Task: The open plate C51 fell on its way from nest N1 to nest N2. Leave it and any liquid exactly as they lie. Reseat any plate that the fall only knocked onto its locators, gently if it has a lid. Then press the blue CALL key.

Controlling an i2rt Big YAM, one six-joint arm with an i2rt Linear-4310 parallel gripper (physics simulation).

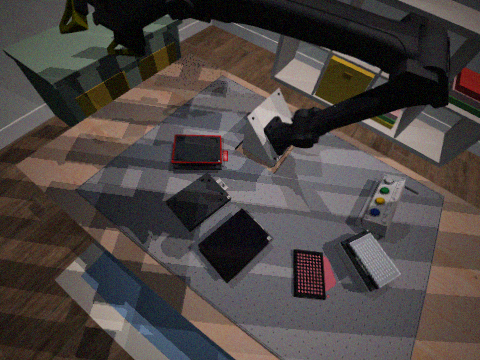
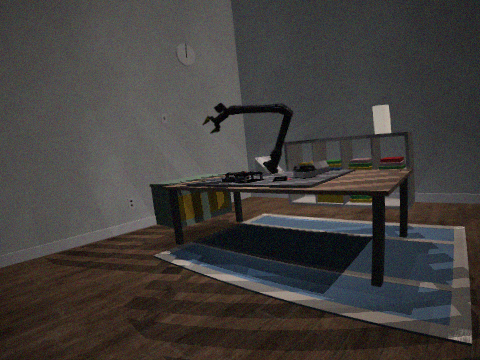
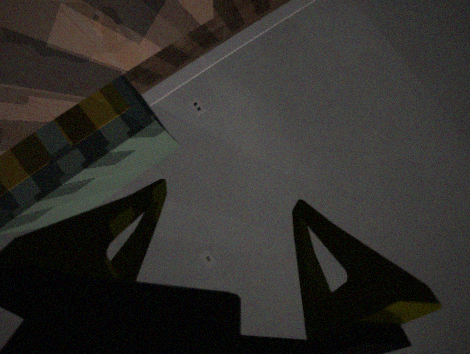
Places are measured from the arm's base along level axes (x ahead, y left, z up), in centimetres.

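Pixels of known places: gripper, fingertip midpoint: (image 1: 86,41) (image 2: 206,129) (image 3: 232,196); arm's base at its link origin: (image 1: 276,136) (image 2: 270,167).
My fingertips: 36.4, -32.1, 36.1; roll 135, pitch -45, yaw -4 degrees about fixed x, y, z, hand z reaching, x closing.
Ahead of a thing's pixels: the offset from my fingertips to its top centre, as dx, dy, dz. "spot": to the spot under its first point. Level surfaces: height alone.
My gripper (image 1: 91,39) (image 2: 210,126) (image 3: 232,196) is open and empty, high and away from the plates, past the table's far left end. A dark plate with pink wells {-2.1, +64.0, -39.8} (image 1: 309,274) lies on the mat, with a flat pink patch {spot: -5.5, +69.3, -41.1} (image 1: 329,274) at its right side. A whitish plate {-13.6, +75.9, -32.5} (image 1: 376,260) sits skewed on a black base {spot: -11.3, +71.2, -34.5} (image 1: 354,256) to its right. The blue key {spot: -28.0, +72.1, -34.2} (image 1: 375,212) is at the near end of a grey key box {-35.8, +74.8, -32.9} (image 1: 376,224). A red-rimmed dark unit {-14.7, +13.3, -36.7} (image 1: 197,150) and two flat black units {spot: +0.0, +25.8, -39.3} (image 1: 198,202) {spot: +4.9, +42.9, -35.9} (image 1: 235,245) stand left. Nest labels are unreadable.
A white slanted panel (image 1: 270,120) stands by the arm's base on the grey mat {dz -41.2} (image 1: 300,225). A green cabinet (image 1: 50,57) (image 2: 165,205) (image 3: 145,145) stands beyond the table's left end. A shelf unit (image 2: 411,150) stands behind the table.
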